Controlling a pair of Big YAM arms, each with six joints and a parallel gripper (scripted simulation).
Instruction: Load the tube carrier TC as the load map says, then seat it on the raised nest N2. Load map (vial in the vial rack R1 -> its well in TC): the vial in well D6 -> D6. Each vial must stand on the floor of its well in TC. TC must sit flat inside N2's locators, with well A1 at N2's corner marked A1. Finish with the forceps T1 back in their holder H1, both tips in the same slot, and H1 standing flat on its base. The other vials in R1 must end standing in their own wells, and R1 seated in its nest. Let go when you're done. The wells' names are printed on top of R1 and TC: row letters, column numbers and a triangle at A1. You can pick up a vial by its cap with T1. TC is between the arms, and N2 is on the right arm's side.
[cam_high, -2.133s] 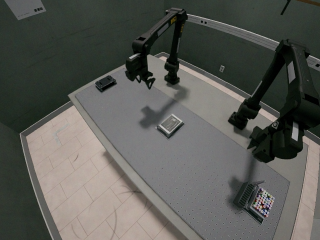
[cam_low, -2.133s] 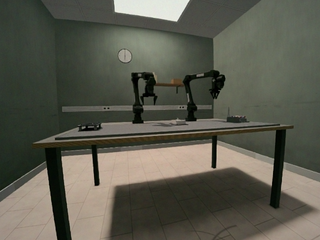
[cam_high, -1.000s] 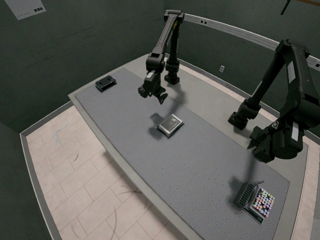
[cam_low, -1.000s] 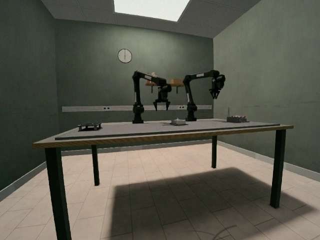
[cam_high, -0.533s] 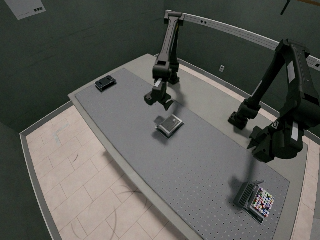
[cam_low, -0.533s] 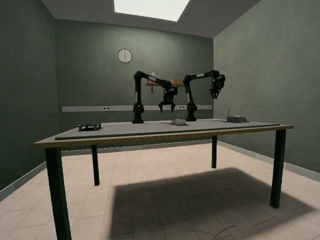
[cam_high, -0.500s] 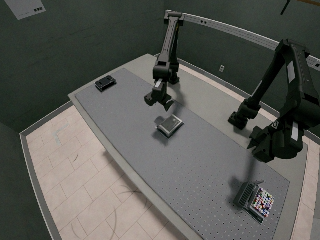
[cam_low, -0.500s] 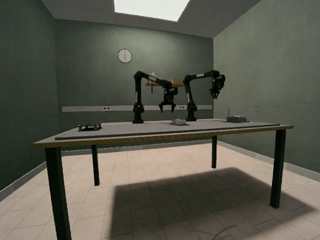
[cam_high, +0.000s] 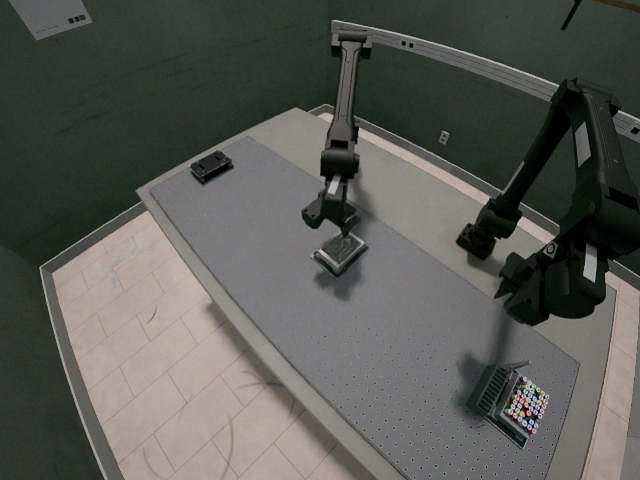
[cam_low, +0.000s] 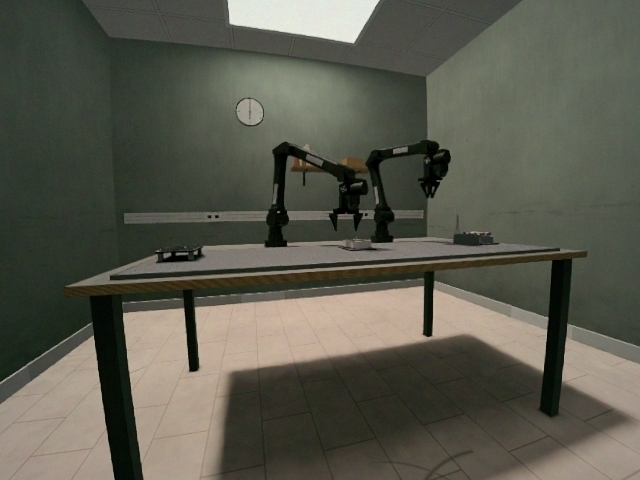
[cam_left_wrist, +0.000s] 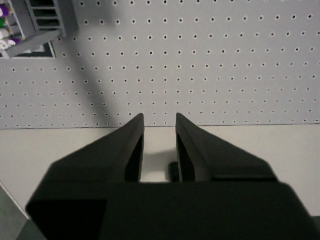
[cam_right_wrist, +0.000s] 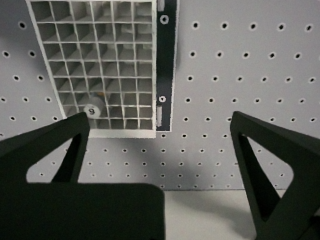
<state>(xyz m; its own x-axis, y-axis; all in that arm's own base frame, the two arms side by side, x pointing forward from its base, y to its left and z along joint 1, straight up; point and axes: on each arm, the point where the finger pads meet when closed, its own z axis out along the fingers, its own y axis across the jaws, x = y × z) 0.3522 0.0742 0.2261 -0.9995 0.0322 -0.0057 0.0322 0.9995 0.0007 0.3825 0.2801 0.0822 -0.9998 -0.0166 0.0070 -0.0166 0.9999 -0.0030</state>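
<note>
The tube carrier lies 7 cm below my right hand, 5 cm to the left of it and 1 cm ahead of it. Also, from my right hand: slotted holder: 60 cm to the left, 7 cm below, 5 cm ahead; then black nest: 66 cm to the right, 10 cm ahead, 5 cm below.
</note>
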